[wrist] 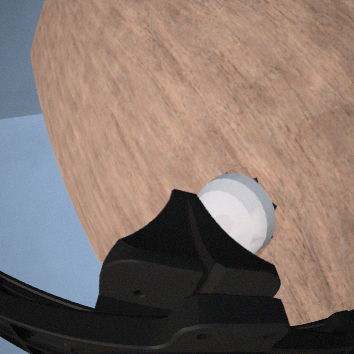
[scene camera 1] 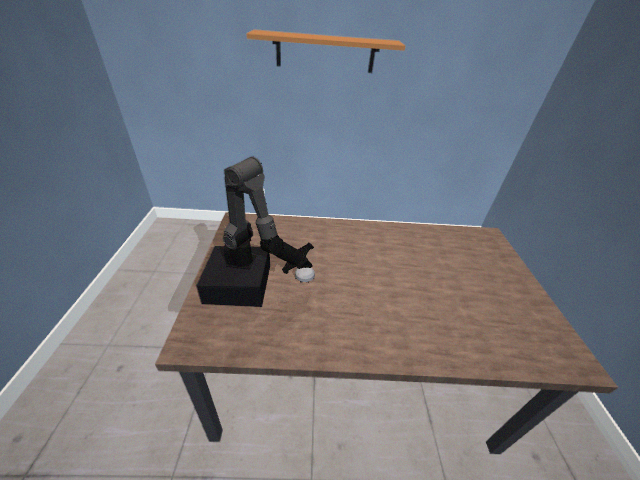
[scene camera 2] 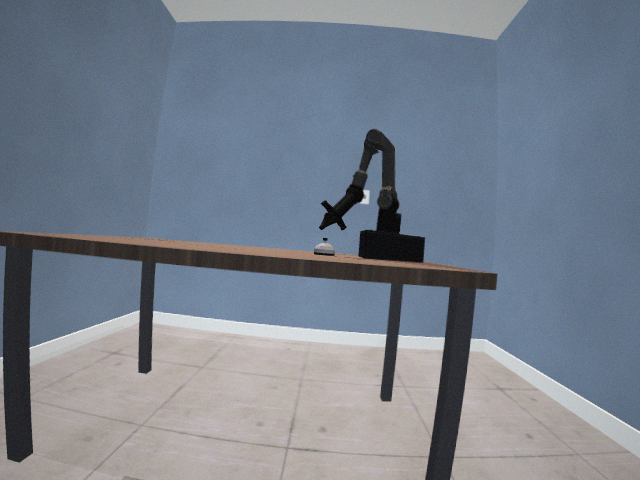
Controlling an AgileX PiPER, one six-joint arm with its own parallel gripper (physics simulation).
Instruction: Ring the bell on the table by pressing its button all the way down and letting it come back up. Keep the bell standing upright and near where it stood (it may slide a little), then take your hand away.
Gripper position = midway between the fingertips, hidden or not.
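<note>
There's a bell (wrist: 243, 209) in sight, and so is the gripper (wrist: 179, 206).
</note>
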